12 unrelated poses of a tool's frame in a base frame.
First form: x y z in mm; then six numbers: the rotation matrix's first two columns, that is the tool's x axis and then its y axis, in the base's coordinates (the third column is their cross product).
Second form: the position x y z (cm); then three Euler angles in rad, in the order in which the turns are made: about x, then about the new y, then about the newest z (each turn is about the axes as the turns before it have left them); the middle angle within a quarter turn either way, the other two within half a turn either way. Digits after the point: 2 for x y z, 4 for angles.
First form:
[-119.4 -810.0 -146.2 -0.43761 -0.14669 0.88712 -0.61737 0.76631 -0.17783]
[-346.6 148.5 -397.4 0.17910 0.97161 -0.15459 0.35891 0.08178 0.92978]
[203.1 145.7 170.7 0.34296 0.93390 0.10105 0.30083 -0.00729 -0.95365]
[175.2 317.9 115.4 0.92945 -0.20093 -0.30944 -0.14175 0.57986 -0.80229]
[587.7 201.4 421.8 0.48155 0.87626 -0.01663 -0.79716 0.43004 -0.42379]
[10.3 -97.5 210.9 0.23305 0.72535 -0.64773 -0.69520 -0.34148 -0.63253]
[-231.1 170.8 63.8 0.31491 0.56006 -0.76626 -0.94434 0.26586 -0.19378]
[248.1 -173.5 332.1 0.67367 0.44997 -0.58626 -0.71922 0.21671 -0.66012]
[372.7 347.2 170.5 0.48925 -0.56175 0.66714 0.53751 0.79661 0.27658]
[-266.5 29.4 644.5 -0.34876 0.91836 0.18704 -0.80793 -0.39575 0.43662]
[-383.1 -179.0 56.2 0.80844 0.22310 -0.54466 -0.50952 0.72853 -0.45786]
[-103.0 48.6 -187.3 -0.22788 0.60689 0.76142 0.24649 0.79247 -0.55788]
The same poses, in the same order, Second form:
[-11.94 -81.00 -14.62 2.1686 -0.7125 2.1874]
[-34.66 14.85 -39.74 2.5551 1.1581 -1.1079]
[20.31 14.57 17.07 -2.2412 -1.0971 -0.7201]
[17.52 31.79 11.54 -0.9969 0.3476 0.1513]
[58.77 20.14 42.18 -0.2355 -0.3728 1.0274]
[1.03 -9.75 21.09 -0.9531 -0.7478 1.2473]
[-23.11 17.08 6.38 -0.9079 0.0953 1.2489]
[24.81 -17.35 33.21 -1.0741 -0.1708 0.8181]
[37.27 34.72 17.05 -0.3122 -0.7571 -0.8324]
[-26.65 2.94 64.45 -0.0013 0.4950 1.9783]
[-38.31 -17.90 5.62 -0.7447 0.2991 0.5624]
[-10.30 4.86 -18.73 -2.9602 -1.2285 -2.3170]

